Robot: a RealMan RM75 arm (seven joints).
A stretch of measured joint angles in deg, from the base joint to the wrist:
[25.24 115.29 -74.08 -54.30 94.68 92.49 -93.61]
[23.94 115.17 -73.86 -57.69 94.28 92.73 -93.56]
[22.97 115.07 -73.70 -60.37 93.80 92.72 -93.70]
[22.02 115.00 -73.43 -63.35 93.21 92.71 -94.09]
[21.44 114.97 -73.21 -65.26 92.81 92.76 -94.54]
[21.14 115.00 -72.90 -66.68 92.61 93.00 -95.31]
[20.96 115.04 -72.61 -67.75 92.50 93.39 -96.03]
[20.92 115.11 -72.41 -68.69 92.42 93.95 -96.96]
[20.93 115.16 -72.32 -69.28 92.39 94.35 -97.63]
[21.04 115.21 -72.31 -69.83 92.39 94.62 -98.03]
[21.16 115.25 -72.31 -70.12 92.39 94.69 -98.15]
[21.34 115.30 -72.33 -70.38 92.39 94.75 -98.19]
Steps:
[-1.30 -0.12 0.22 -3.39 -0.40 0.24 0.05]
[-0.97 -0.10 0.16 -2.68 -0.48 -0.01 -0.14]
[-0.95 -0.07 0.27 -2.98 -0.59 -0.01 -0.39]
[-0.58 -0.03 0.22 -1.91 -0.40 0.05 -0.45]
[-0.30 0.03 0.31 -1.42 -0.20 0.24 -0.77]
[-0.18 0.04 0.29 -1.07 -0.11 0.39 -0.72]
[-0.04 0.07 0.20 -0.94 -0.08 0.56 -0.93]
[0.01 0.05 0.09 -0.59 -0.03 0.40 -0.67]
[0.11 0.05 0.01 -0.55 0.00 0.27 -0.40]
[0.12 0.04 0.00 -0.29 0.00 0.07 -0.12]
[0.18 0.05 -0.02 -0.26 0.00 0.06 -0.04]

